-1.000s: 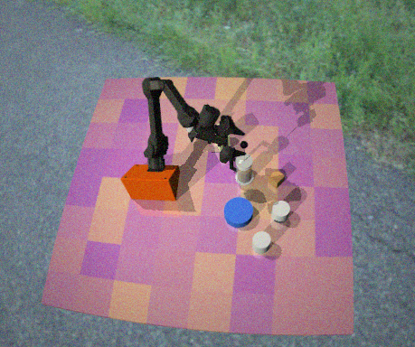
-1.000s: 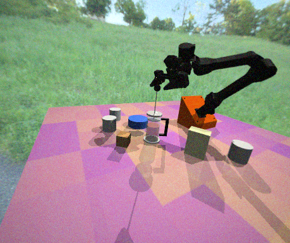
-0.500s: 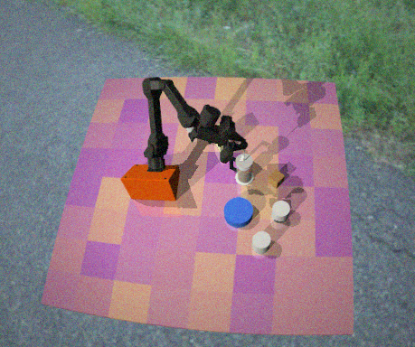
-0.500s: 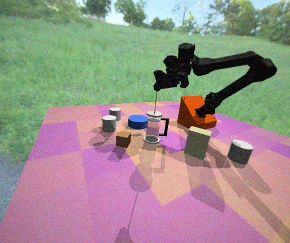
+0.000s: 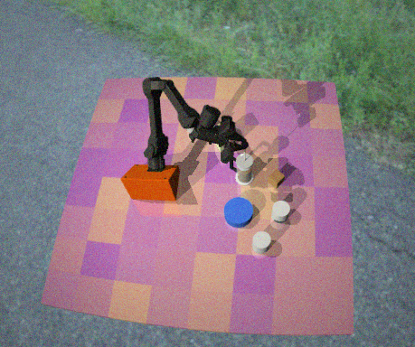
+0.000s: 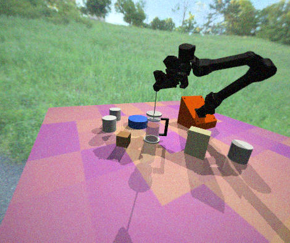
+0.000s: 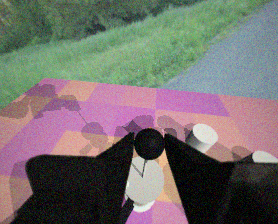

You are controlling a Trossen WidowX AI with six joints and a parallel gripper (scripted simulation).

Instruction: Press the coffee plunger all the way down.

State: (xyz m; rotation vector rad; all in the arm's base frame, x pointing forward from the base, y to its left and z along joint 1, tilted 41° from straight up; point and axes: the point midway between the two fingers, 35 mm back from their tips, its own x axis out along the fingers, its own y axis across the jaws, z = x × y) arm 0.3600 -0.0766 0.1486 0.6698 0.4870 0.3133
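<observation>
Right now the coffee press is 13 cm below my gripper tip, 2 cm behind it and 1 cm to the left of it. Also, from my gripper tip: pale yellow block 20 cm below, 16 cm to the left, 13 cm behind.
</observation>
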